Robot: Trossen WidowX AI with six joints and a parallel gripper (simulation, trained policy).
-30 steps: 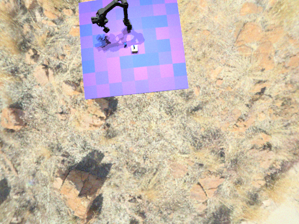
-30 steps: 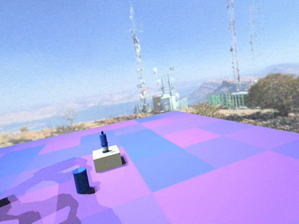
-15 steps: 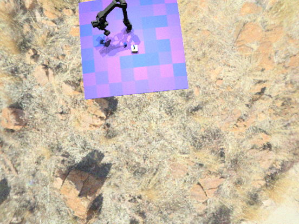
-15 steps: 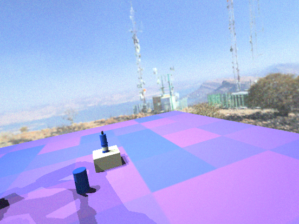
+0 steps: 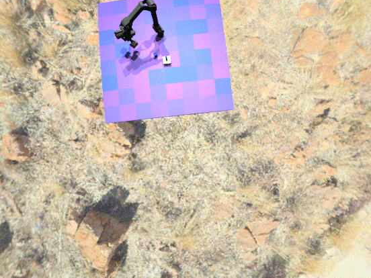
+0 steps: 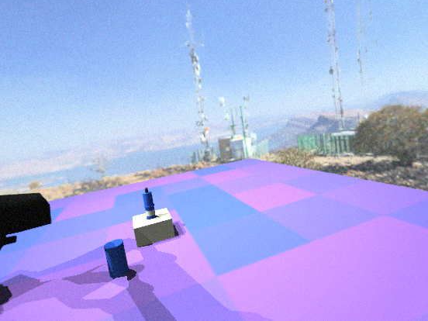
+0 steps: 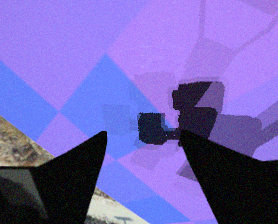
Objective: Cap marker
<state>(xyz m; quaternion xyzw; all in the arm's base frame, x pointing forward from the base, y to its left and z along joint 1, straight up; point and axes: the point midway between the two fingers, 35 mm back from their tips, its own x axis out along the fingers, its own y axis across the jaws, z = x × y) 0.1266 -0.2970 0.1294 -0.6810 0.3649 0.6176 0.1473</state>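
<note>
My gripper tip is now 110 mm short of the blue cap, 240 mm to the right of it and 70 mm above it. Round my gripper tip: cream holder block (170 mm ahead, 350 mm to the left, 80 mm below).
</note>
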